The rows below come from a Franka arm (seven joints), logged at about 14 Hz.
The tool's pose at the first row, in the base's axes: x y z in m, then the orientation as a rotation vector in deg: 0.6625 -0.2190 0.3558 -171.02 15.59 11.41
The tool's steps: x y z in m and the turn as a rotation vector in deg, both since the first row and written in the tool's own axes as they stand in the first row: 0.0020 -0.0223 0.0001 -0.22 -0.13 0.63; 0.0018 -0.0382 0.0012 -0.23 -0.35 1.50; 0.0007 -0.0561 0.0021 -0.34 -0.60 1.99; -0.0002 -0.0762 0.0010 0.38 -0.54 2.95; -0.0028 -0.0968 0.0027 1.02 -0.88 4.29; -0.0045 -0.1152 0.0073 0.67 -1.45 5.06
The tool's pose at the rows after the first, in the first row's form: 0.6686 -0.1976 0.3582 -171.16 16.52 11.71; 0.6713 -0.1819 0.3591 -171.05 17.80 12.14; 0.6735 -0.1642 0.3606 -171.07 18.50 12.58; 0.6765 -0.1446 0.3643 -170.26 19.94 12.45; 0.6777 -0.1238 0.3656 -169.40 21.90 12.97; 0.6789 -0.1049 0.3636 -169.54 22.98 13.96
